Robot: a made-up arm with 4 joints. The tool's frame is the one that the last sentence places.
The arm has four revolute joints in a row. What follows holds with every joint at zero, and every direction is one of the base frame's.
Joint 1 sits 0.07 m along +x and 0.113 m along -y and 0.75 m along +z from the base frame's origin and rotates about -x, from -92.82 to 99.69 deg.
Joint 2 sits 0.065 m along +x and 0.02 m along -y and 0.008 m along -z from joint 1 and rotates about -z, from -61.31 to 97.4 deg.
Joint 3 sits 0.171 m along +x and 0.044 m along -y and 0.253 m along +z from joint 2 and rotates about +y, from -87.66 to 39.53 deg.
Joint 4 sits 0.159 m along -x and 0.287 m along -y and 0.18 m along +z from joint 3 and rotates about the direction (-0.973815, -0.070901, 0.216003), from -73.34 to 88.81 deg.
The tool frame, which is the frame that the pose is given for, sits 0.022 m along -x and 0.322 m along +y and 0.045 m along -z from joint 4; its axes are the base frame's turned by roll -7.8, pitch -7.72 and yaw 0.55 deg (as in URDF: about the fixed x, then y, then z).
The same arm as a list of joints. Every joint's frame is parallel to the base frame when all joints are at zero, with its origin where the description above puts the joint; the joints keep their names.
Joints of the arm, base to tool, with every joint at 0 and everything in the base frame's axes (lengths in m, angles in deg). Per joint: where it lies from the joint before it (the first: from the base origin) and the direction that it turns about. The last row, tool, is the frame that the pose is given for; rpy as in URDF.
joint 1: axis -1 0 0 offset 0.0700 -0.1130 0.7500
joint 2: axis 0 0 -1 offset 0.0650 -0.0200 -0.0080
joint 3: axis 0 1 0 offset 0.1710 -0.0440 0.2530
joint 4: axis -0.973815 -0.070901 0.216003 offset -0.1590 -0.2870 0.1800
tool: offset -0.0220 0.3220 -0.0450 rpy -7.80 -7.72 0.55
Joint limits (deg, base to tool): -92.82..99.69 -61.31..97.40 -87.66..39.53 -73.34..88.81

